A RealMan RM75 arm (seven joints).
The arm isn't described. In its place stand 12 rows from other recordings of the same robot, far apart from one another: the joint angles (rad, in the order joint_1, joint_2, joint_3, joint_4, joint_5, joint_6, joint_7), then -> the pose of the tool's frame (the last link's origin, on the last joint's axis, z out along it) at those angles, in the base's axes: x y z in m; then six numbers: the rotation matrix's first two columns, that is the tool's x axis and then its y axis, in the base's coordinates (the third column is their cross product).
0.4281, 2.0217, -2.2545, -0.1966, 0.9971, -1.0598, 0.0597 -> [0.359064 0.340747 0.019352 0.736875 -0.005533 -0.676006 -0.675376 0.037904 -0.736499]
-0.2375, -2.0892, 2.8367, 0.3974, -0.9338, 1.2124, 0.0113 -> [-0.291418 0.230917 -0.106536 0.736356 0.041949 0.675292 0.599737 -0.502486 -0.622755]
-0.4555, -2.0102, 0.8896, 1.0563, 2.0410, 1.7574, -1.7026 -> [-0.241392 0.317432 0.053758 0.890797 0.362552 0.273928 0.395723 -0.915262 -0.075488]
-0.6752, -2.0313, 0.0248, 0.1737, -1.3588, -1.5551, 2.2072 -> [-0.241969 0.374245 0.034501 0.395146 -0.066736 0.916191 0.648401 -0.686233 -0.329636]
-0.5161, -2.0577, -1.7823, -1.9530, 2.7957, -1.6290, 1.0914 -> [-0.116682 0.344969 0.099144 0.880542 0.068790 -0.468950 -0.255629 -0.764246 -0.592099]
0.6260, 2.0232, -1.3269, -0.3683, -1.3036, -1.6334, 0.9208 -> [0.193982 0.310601 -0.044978 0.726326 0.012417 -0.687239 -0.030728 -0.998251 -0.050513]
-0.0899, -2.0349, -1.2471, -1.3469, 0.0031, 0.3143, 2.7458 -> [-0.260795 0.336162 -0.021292 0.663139 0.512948 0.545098 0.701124 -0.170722 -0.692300]
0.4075, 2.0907, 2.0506, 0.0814, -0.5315, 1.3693, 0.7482 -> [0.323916 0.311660 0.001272 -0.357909 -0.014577 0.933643 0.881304 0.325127 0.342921]
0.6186, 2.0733, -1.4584, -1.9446, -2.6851, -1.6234, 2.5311 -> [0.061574 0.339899 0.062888 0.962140 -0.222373 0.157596 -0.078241 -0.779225 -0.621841]
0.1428, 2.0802, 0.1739, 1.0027, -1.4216, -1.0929, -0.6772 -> [0.245017 0.199962 -0.136945 0.620349 -0.307474 -0.721545 -0.777680 -0.121623 -0.616783]
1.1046, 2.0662, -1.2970, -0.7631, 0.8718, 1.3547, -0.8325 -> [0.065568 0.411571 -0.060840 0.902280 -0.419990 0.097462 -0.406342 -0.903926 -0.133434]
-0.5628, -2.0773, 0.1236, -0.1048, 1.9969, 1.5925, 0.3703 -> [-0.233254 0.289186 -0.064746 0.688657 -0.663917 0.291490 -0.117326 -0.498740 -0.858774]
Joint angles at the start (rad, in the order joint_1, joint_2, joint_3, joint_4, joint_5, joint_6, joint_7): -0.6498 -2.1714 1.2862 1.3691 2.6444 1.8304 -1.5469
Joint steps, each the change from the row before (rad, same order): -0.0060 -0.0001 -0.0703 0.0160 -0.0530 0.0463 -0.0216; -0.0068 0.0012 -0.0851 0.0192 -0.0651 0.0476 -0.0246; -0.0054 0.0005 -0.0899 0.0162 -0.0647 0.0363 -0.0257; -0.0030 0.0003 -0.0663 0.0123 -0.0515 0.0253 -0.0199; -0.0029 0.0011 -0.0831 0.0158 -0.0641 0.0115 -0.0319; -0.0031 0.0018 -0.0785 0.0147 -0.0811 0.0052 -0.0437; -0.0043 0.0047 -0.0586 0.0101 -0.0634 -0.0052 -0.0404; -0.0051 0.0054 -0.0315 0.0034 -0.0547 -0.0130 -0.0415; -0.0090 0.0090 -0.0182 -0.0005 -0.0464 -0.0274 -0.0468; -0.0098 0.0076 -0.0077 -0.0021 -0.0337 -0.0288 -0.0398; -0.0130 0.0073 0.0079 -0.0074 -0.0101 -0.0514 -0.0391; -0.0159 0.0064 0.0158 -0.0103 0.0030 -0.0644 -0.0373; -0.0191 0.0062 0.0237 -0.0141 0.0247 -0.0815 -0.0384
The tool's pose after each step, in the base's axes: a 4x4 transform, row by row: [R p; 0 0 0 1], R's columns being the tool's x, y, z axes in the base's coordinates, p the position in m. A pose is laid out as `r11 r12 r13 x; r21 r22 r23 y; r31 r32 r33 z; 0 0 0 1`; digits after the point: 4 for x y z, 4 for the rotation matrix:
0.9144 -0.1918 -0.3565 -0.1582; -0.2182 -0.9753 -0.0348 0.3214; -0.3410 0.1096 -0.9336 -0.0014; 0 0 0 1
0.9519 -0.1514 -0.2665 -0.1516; -0.1670 -0.9853 -0.0370 0.3207; -0.2570 0.0797 -0.9631 0.0106; 0 0 0 1
0.9792 -0.1104 -0.1702 -0.1464; -0.1159 -0.9930 -0.0226 0.3211; -0.1665 0.0418 -0.9852 0.0232; 0 0 0 1
0.9920 -0.0822 -0.0953 -0.1426; -0.0833 -0.9965 -0.0071 0.3210; -0.0944 0.0150 -0.9954 0.0331; 0 0 0 1
0.9991 -0.0420 -0.0008 -0.1384; -0.0419 -0.9984 0.0372 0.3233; -0.0023 -0.0371 -0.9993 0.0464; 0 0 0 1
0.9945 0.0011 0.1048 -0.1324; -0.0079 -0.9963 0.0855 0.3254; 0.1045 -0.0858 -0.9908 0.0603; 0 0 0 1
0.9823 0.0393 0.1829 -0.1277; 0.0151 -0.9911 0.1323 0.3282; 0.1865 -0.1272 -0.9742 0.0726; 0 0 0 1
0.9676 0.0705 0.2424 -0.1222; 0.0309 -0.9860 0.1636 0.3311; 0.2505 -0.1509 -0.9563 0.0810; 0 0 0 1
0.9514 0.1041 0.2897 -0.1157; 0.0469 -0.9791 0.1978 0.3362; 0.3043 -0.1746 -0.9364 0.0888; 0 0 0 1
0.9369 0.1312 0.3239 -0.1094; 0.0588 -0.9728 0.2242 0.3413; 0.3445 -0.1910 -0.9191 0.0943; 0 0 0 1
0.9266 0.1654 0.3377 -0.1032; 0.0770 -0.9625 0.2602 0.3498; 0.3681 -0.2151 -0.9046 0.0969; 0 0 0 1
0.9181 0.2012 0.3416 -0.0966; 0.0956 -0.9486 0.3018 0.3604; 0.3847 -0.2445 -0.8901 0.0979; 0 0 0 1
0.9130 0.2434 0.3275 -0.0907; 0.1197 -0.9270 0.3554 0.3738; 0.3901 -0.2852 -0.8755 0.0974; 0 0 0 1

